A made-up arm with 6 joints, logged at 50 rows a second.
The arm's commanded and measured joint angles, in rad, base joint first. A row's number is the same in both.
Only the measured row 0 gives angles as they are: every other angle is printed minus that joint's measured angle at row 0.
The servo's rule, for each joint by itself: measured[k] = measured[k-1] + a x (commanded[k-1-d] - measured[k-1]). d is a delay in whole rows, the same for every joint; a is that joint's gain. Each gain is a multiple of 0.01, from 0.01 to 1. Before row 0 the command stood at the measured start. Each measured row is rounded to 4 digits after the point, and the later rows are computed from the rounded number. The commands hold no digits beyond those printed.
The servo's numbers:
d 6
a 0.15 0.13 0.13 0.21 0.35 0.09
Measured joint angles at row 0:
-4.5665 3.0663 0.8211 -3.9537 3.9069 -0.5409
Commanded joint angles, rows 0 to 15:
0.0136 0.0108 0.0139 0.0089 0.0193 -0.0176
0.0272 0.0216 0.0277 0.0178 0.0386 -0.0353
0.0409 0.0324 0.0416 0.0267 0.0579 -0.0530
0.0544 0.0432 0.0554 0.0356 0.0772 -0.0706
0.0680 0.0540 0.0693 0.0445 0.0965 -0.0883
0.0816 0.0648 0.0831 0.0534 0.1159 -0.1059
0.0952 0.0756 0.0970 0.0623 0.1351 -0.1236
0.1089 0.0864 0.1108 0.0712 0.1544 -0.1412
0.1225 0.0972 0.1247 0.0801 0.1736 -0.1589
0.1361 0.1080 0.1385 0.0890 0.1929 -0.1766
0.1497 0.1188 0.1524 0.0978 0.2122 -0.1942
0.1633 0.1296 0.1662 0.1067 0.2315 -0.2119
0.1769 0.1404 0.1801 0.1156 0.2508 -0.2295
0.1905 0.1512 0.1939 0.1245 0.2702 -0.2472
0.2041 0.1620 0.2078 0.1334 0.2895 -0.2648
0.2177 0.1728 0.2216 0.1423 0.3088 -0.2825
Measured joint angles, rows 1 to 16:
0.0000 0.0000 0.0000 0.0000 0.0000 0.0000
0.0000 0.0000 0.0000 0.0000 0.0000 0.0000
0.0000 0.0000 0.0000 0.0000 0.0000 0.0000
0.0000 0.0000 0.0000 0.0000 0.0000 0.0000
0.0000 0.0000 0.0000 0.0000 0.0000 0.0000
0.0000 0.0000 0.0000 0.0000 0.0000 0.0000
0.0020 0.0014 0.0018 0.0019 0.0068 -0.0016
0.0058 0.0040 0.0052 0.0052 0.0179 -0.0046
0.0111 0.0077 0.0099 0.0097 0.0319 -0.0090
0.0176 0.0123 0.0158 0.0151 0.0478 -0.0145
0.0252 0.0177 0.0228 0.0213 0.0648 -0.0211
0.0337 0.0238 0.0306 0.0280 0.0827 -0.0287
0.0429 0.0305 0.0392 0.0352 0.1010 -0.0372
0.0528 0.0378 0.0485 0.0428 0.1197 -0.0466
0.0633 0.0455 0.0584 0.0506 0.1386 -0.0567
0.0742 0.0536 0.0688 0.0587 0.1576 -0.0675

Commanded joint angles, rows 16 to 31:
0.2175 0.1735 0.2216 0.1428 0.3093 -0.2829
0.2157 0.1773 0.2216 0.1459 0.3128 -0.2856
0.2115 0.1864 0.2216 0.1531 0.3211 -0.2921
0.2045 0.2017 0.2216 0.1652 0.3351 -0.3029
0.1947 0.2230 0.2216 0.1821 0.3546 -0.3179
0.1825 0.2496 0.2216 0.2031 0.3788 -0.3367
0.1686 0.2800 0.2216 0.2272 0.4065 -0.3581
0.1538 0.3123 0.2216 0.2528 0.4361 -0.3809
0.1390 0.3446 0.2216 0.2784 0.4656 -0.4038
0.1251 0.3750 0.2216 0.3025 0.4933 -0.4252
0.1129 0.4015 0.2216 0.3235 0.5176 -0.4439
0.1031 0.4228 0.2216 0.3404 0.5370 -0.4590
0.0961 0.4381 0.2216 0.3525 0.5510 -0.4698
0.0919 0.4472 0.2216 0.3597 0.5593 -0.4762
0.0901 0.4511 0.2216 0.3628 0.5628 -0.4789
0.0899 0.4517 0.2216 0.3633 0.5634 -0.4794
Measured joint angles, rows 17 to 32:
0.0855 0.0621 0.0797 0.0669 0.1767 -0.0789
0.0972 0.0709 0.0909 0.0753 0.1959 -0.0909
0.1092 0.0799 0.1025 0.0838 0.2151 -0.1034
0.1214 0.0892 0.1144 0.0923 0.2344 -0.1163
0.1338 0.0987 0.1265 0.1009 0.2537 -0.1297
0.1464 0.1083 0.1389 0.1096 0.2730 -0.1435
0.1571 0.1168 0.1497 0.1166 0.2857 -0.1560
0.1659 0.1247 0.1590 0.1228 0.2952 -0.1677
0.1727 0.1327 0.1671 0.1292 0.3043 -0.1789
0.1775 0.1417 0.1742 0.1368 0.3151 -0.1901
0.1801 0.1523 0.1804 0.1463 0.3289 -0.2016
0.1805 0.1649 0.1858 0.1582 0.3464 -0.2138
0.1787 0.1799 0.1905 0.1727 0.3674 -0.2268
0.1750 0.1971 0.1945 0.1895 0.3914 -0.2407
0.1696 0.2163 0.1980 0.2082 0.4174 -0.2554
0.1629 0.2369 0.2011 0.2280 0.4440 -0.2707

